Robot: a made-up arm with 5 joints. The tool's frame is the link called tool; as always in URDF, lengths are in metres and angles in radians.
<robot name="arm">
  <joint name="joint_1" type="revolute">
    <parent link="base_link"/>
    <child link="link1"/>
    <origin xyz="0 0 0.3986" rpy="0 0 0"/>
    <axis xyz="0 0 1"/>
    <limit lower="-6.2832" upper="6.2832"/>
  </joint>
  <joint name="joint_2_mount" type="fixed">
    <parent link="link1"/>
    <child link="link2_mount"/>
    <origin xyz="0 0 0" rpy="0 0 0"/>
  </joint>
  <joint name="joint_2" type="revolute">
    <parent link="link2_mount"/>
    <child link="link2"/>
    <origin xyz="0 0 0" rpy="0 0 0"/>
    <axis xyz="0 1 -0.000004"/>
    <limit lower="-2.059" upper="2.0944"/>
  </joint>
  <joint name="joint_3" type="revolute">
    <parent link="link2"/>
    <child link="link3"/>
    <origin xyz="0.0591 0 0.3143" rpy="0 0 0"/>
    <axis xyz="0 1 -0.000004"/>
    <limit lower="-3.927" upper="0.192"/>
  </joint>
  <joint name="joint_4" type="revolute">
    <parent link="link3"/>
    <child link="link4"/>
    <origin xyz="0.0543 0 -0.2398" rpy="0 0 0"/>
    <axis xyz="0 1 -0.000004"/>
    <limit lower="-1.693" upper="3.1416"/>
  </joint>
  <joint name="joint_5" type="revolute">
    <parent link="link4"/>
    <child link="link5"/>
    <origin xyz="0.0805 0 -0.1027" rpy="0 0 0"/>
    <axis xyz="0 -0.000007 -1"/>
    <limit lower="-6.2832" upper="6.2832"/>
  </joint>
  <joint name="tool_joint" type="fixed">
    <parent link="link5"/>
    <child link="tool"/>
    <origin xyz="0 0 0" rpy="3.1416 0 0"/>
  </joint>
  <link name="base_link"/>
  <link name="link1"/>
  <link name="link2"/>
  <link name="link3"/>
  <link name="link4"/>
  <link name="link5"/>
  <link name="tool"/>
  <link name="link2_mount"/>
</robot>
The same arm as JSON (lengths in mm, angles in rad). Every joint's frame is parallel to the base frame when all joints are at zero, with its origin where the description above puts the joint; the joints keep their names.
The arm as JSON. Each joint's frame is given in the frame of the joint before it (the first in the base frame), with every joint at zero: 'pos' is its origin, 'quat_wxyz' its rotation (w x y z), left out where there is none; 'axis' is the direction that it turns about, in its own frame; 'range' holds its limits. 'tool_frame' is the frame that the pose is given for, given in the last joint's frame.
{"length_unit": "mm", "angle_unit": "rad", "joints": [
  {"joint": "joint_1", "pos": [0.0, 0.0, 398.6], "axis": "+z", "range": [-6.2832, 6.2832]},
  {"joint": "joint_2", "pos": [0.0, 0.0, 0.0], "axis": "+y", "range": [-2.059, 2.0944]},
  {"joint": "joint_3", "pos": [59.1, 0.0, 314.3], "axis": "+y", "range": [-3.927, 0.192]},
  {"joint": "joint_4", "pos": [54.3, 0.0, -239.8], "axis": "+y", "range": [-1.693, 3.1416]},
  {"joint": "joint_5", "pos": [80.5, 0.0, -102.7], "axis": "-z", "range": [-6.2832, 6.2832]}
], "tool_frame": {"pos": [0.0, 0.0, 0.0], "quat_wxyz": [0.000004, -1.0, 0.0, 0.0]}}

